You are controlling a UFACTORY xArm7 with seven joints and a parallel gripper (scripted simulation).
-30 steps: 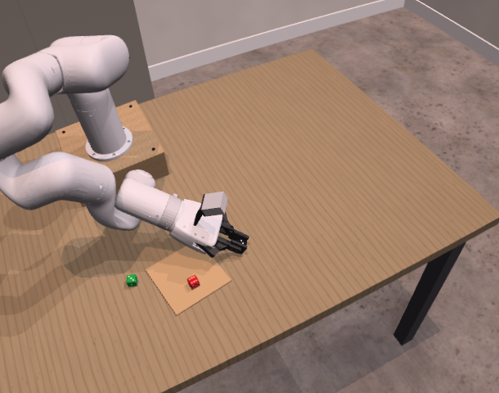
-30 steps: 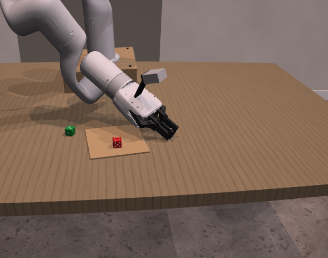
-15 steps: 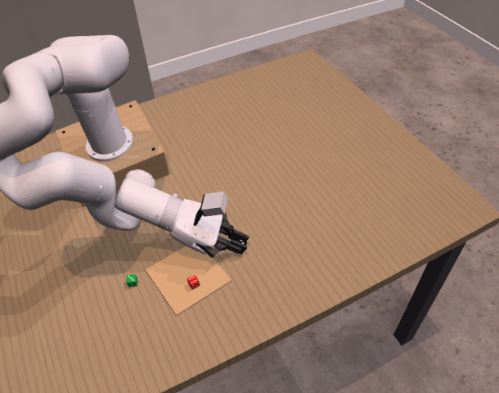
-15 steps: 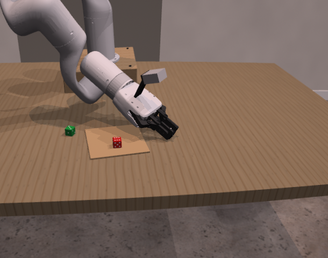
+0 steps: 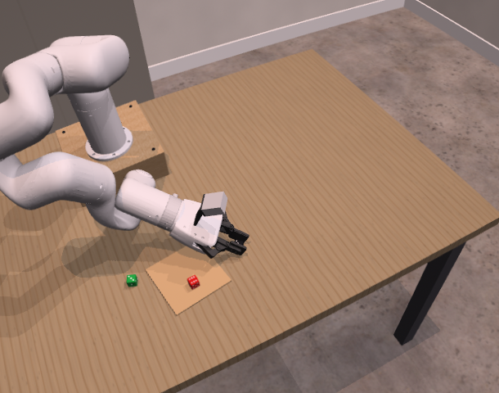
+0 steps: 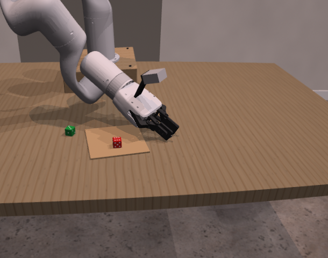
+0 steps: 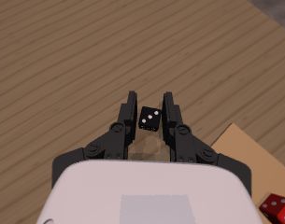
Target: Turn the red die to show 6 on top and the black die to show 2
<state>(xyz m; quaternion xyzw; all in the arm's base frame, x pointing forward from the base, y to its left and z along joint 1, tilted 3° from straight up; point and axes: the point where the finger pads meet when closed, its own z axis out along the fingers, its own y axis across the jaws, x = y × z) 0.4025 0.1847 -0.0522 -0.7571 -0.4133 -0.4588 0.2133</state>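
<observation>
My gripper is now 10 mm above the black die. From my hand the other things lie so: red die: 50 mm ahead, 130 mm to the right, 10 mm below; tan mat: 20 mm ahead, 130 mm to the right, 20 mm below; green die: 20 mm behind, 250 mm to the right, 10 mm below.
</observation>
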